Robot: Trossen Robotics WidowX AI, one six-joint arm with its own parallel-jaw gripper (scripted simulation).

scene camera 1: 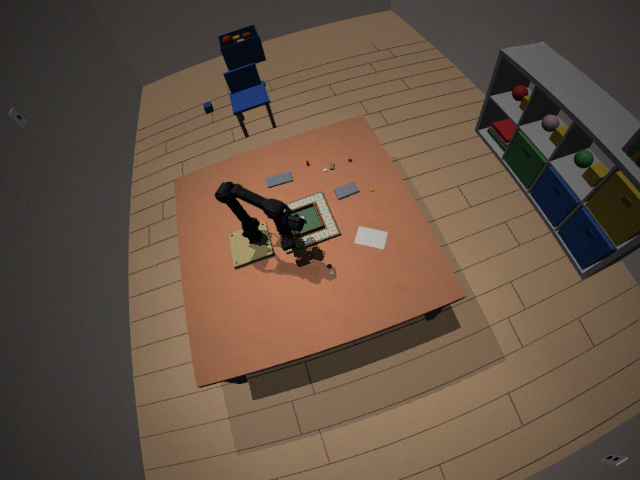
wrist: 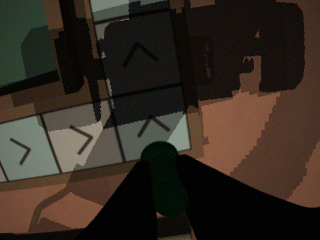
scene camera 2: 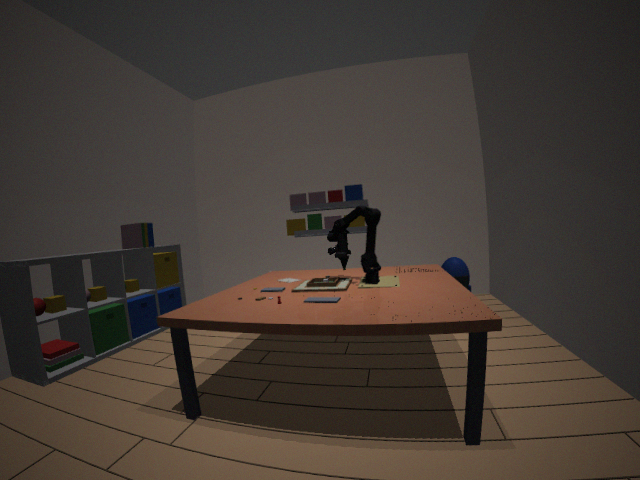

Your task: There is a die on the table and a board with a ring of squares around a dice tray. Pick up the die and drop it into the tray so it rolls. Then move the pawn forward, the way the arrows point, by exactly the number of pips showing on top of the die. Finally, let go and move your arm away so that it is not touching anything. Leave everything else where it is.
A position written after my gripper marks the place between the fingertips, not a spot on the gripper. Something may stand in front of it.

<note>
My gripper [wrist: 162, 168] holds a dark green pawn [wrist: 170, 198].
Scene camera 1 misses the dark green pawn, which is hidden by my gripper.
</note>
